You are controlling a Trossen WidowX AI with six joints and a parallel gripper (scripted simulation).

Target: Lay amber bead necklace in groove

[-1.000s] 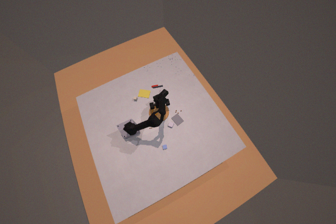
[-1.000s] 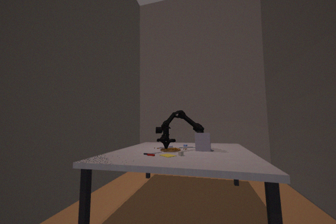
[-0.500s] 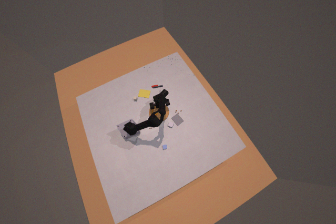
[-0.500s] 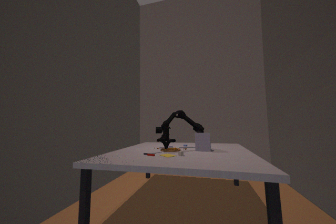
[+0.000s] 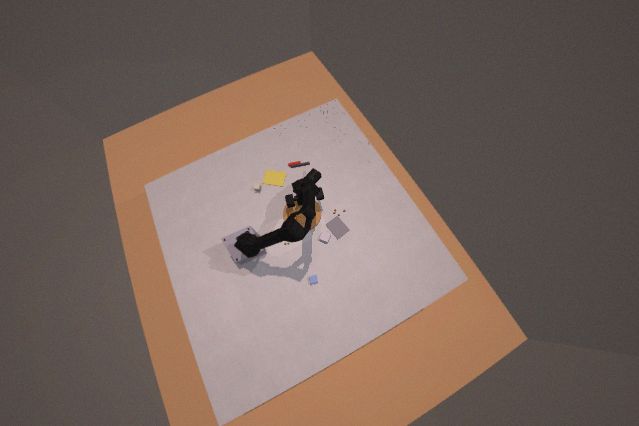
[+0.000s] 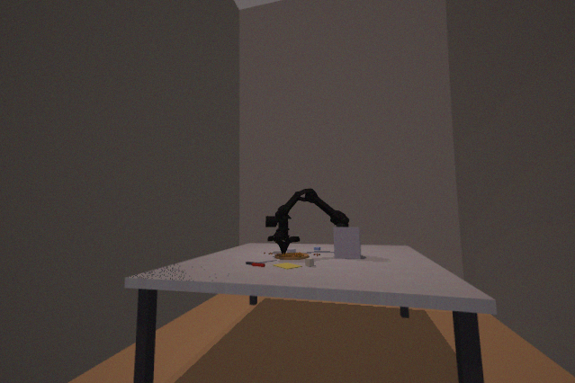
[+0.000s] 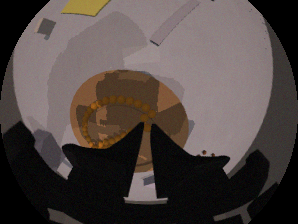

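Now: the round bead board 4 cm behind my gripper tip, 3 cm to the right of it and 1 cm below it. Round my gripper tip: thin grey bar 6 cm ahead, 14 cm to the left, 2 cm below; yellow pad 7 cm behind, 24 cm to the left, 2 cm below; grey square plate 8 cm ahead, 19 cm to the right, 2 cm below.
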